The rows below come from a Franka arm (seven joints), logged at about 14 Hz.
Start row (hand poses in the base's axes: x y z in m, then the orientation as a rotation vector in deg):
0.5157, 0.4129, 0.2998, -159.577, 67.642, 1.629
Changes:
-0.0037, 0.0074, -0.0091, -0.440, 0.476, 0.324
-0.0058, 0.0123, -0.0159, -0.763, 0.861, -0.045
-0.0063, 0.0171, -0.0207, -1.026, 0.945, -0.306
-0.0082, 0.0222, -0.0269, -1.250, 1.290, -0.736
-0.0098, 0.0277, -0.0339, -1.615, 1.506, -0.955
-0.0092, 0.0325, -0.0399, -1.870, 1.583, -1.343
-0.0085, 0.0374, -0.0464, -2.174, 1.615, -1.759
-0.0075, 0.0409, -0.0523, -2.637, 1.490, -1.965
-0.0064, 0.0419, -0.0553, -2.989, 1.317, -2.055
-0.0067, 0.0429, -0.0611, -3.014, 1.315, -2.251
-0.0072, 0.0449, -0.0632, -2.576, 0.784, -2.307
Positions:
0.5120, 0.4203, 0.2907, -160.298, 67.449, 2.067
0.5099, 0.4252, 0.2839, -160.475, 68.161, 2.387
0.5094, 0.4300, 0.2791, -160.570, 68.635, 2.328
0.5075, 0.4351, 0.2729, -160.607, 69.392, 2.645
0.5059, 0.4406, 0.2659, -160.853, 69.874, 2.718
0.5065, 0.4454, 0.2599, -160.855, 70.524, 2.643
0.5072, 0.4503, 0.2534, -160.866, 71.221, 2.473
0.5082, 0.4538, 0.2475, -161.096, 71.646, 2.005
0.5093, 0.4548, 0.2445, -161.287, 71.857, 1.543
0.5090, 0.4558, 0.2387, -161.183, 72.140, 1.508
0.5085, 0.4578, 0.2366, -160.609, 71.937, 1.010

